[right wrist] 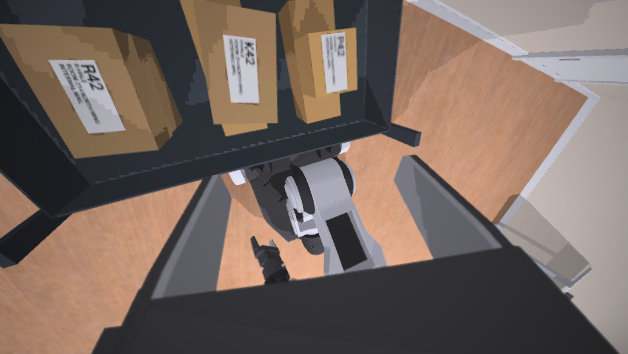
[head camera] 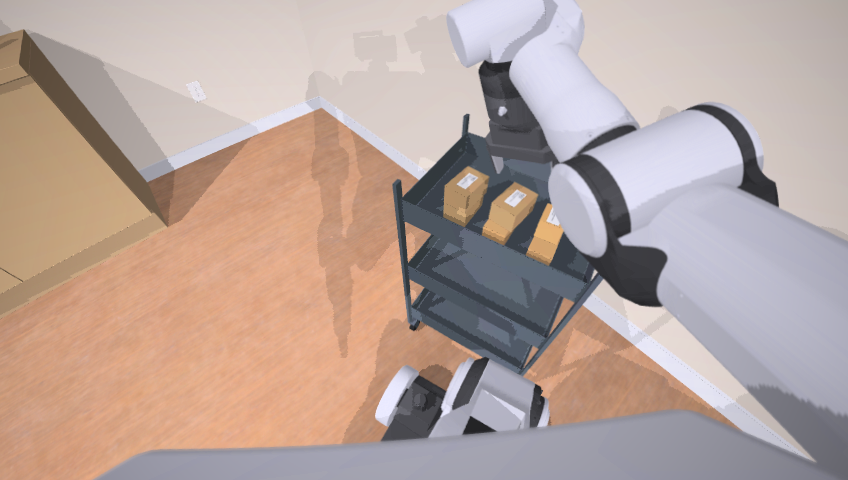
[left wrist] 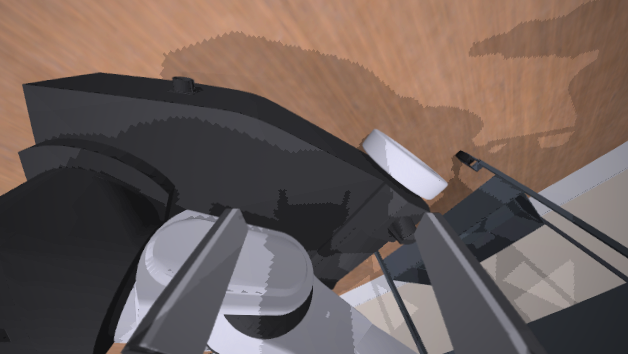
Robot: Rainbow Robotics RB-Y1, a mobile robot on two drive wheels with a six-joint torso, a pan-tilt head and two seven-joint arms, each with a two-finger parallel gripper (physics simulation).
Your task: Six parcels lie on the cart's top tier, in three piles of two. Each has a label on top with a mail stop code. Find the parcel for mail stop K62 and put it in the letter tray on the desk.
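Frame: origin at the robot's base, x right, y ahead, z up, level; centimetres.
Where they show: left gripper, fingertip midpoint: (right wrist: pixel 261 238) (left wrist: pixel 328 221); right gripper, fingertip midpoint: (right wrist: pixel 315 177) (head camera: pixel 527 175).
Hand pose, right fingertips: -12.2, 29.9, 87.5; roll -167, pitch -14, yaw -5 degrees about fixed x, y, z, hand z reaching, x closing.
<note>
After its pixels a point has its place, as x, y, z.
The cart (head camera: pixel 493 254) {-13.3, 24.9, 69.1} (right wrist: pixel 150 183) {-28.3, 25.7, 70.9} holds three piles of two parcels on its top tier. In the right wrist view the top labels read R42 on the left parcel (right wrist: pixel 132 107) {-23.2, 34.5, 76.3}, K42 on the middle parcel (right wrist: pixel 210 65) {-16.3, 36.4, 76.5} and P42 on the right parcel (right wrist: pixel 315 65) {-7.0, 35.1, 76.5}. The lower parcels' labels are covered. No K62 label shows. The head camera shows the left pile (head camera: pixel 458 199) {-25.2, 31.0, 74.4}, middle pile (head camera: pixel 505 217) {-14.1, 31.0, 74.6} and right pile (head camera: pixel 542 237) {-5.6, 32.1, 72.0}. My right gripper (head camera: pixel 522 165) {-12.2, 29.9, 87.5} (right wrist: pixel 315 177) {-12.2, 29.9, 87.5} is open and empty, above the cart's wall side. My left gripper (left wrist: pixel 328 221) {-24.9, -27.3, 34.3} is open and empty. The letter tray does not show.
A large tan piece of furniture (head camera: pixel 65 172) {-181.9, -9.6, 51.0} stands at the left in the head view. Walls meet in a corner behind the cart. The cart has two lower tiers and upright posts. The robot's dark base (left wrist: pixel 200 130) {-17.7, -38.1, 16.9} lies beneath my left gripper.
</note>
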